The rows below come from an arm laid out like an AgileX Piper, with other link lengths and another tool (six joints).
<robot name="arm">
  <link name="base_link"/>
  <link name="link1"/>
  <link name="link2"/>
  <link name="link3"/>
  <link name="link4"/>
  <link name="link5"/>
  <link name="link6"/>
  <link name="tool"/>
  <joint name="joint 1" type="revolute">
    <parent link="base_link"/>
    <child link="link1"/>
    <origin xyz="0 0 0.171" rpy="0 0 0"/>
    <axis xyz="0 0 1"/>
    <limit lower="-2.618" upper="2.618"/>
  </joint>
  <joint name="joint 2" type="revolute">
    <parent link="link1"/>
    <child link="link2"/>
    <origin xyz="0 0 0" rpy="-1.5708 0 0"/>
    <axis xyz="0 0 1"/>
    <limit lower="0" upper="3.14"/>
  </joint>
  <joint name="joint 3" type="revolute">
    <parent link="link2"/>
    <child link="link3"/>
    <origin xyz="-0.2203 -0.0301 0" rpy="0 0 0"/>
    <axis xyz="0 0 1"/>
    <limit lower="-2.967" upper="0"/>
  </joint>
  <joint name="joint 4" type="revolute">
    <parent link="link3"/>
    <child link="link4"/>
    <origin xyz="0.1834 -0.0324 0" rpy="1.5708 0 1.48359"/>
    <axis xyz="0 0 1"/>
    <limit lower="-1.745" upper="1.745"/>
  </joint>
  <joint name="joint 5" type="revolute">
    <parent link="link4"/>
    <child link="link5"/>
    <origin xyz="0 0 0" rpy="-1.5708 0 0"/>
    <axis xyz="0 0 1"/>
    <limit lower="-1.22" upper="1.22"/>
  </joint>
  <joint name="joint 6" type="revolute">
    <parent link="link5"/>
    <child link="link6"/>
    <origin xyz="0 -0.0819 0" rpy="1.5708 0 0"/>
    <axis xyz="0 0 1"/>
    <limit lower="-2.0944" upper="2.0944"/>
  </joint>
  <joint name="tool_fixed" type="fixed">
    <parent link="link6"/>
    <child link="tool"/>
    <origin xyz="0.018 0.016 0.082" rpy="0 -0.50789 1.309"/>
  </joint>
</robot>
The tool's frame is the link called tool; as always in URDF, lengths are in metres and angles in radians.
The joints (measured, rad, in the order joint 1, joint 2, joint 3, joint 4, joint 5, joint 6), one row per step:
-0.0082, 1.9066, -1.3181, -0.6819, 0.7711, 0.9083
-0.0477, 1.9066, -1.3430, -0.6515, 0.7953, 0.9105
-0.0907, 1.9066, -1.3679, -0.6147, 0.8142, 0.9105
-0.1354, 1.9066, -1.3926, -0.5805, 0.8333, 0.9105
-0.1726, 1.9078, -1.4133, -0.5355, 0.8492, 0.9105
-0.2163, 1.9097, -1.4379, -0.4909, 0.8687, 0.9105
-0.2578, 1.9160, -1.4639, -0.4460, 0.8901, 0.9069
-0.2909, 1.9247, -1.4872, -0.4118, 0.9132, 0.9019
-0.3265, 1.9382, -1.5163, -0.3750, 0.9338, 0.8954
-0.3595, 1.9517, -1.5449, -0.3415, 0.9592, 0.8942
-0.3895, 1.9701, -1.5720, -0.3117, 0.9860, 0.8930
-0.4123, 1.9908, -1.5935, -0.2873, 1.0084, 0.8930
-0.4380, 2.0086, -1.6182, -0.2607, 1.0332, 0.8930
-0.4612, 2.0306, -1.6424, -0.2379, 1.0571, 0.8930
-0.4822, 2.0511, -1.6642, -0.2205, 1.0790, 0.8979
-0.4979, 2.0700, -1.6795, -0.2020, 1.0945, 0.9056
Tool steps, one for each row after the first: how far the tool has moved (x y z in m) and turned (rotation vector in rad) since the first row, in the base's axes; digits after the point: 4 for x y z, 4 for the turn. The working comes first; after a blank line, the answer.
Tool pose at each row, in the base's axes (x y z in m, rotation vector in rad; the steps are taken from these numbers as rounded here):
0.3256, -0.0553, 0.1469, 1.7976, 1.2397, -0.4524
0.3246, -0.0667, 0.1505, 1.8621, 1.1841, -0.4730
0.3235, -0.0781, 0.1539, 1.9317, 1.1262, -0.4861
0.3218, -0.0901, 0.1575, 1.9981, 1.0657, -0.4992
0.3201, -0.0980, 0.1595, 2.0694, 1.0137, -0.5040
0.3179, -0.1081, 0.1621, 2.1430, 0.9521, -0.5108
0.3156, -0.1172, 0.1637, 2.2121, 0.8972, -0.5194
0.3132, -0.1246, 0.1641, 2.2647, 0.8566, -0.5335
0.3118, -0.1326, 0.1644, 2.3188, 0.8135, -0.5417
0.3099, -0.1400, 0.1646, 2.3726, 0.7685, -0.5539
0.3076, -0.1466, 0.1628, 2.4224, 0.7311, -0.5734
0.3057, -0.1512, 0.1593, 2.4645, 0.7048, -0.5948
0.3037, -0.1565, 0.1574, 2.5092, 0.6719, -0.6113
0.3018, -0.1613, 0.1541, 2.5498, 0.6445, -0.6321
0.2998, -0.1660, 0.1509, 2.5863, 0.6144, -0.6530
0.2986, -0.1686, 0.1472, 2.6221, 0.5879, -0.6687

-0.0010, -0.0114, 0.0036, 0.0204, -0.0074, -0.0688
-0.0021, -0.0228, 0.0070, 0.0477, -0.0188, -0.1382
-0.0038, -0.0348, 0.0106, 0.0731, -0.0305, -0.2071
-0.0055, -0.0427, 0.0126, 0.1097, -0.0408, -0.2704
-0.0077, -0.0528, 0.0152, 0.1456, -0.0526, -0.3402
-0.0100, -0.0619, 0.0168, 0.1814, -0.0592, -0.4044
-0.0124, -0.0693, 0.0172, 0.2079, -0.0577, -0.4549
-0.0138, -0.0773, 0.0175, 0.2374, -0.0599, -0.5049
-0.0157, -0.0847, 0.0177, 0.2659, -0.0596, -0.5569
-0.0180, -0.0913, 0.0159, 0.2922, -0.0513, -0.6050
-0.0199, -0.0959, 0.0124, 0.3153, -0.0381, -0.6439
-0.0219, -0.1012, 0.0105, 0.3407, -0.0298, -0.6856
-0.0238, -0.1060, 0.0072, 0.3634, -0.0170, -0.7235
-0.0258, -0.1107, 0.0040, 0.3825, -0.0059, -0.7611
-0.0270, -0.1133, 0.0003, 0.4035, 0.0035, -0.7944

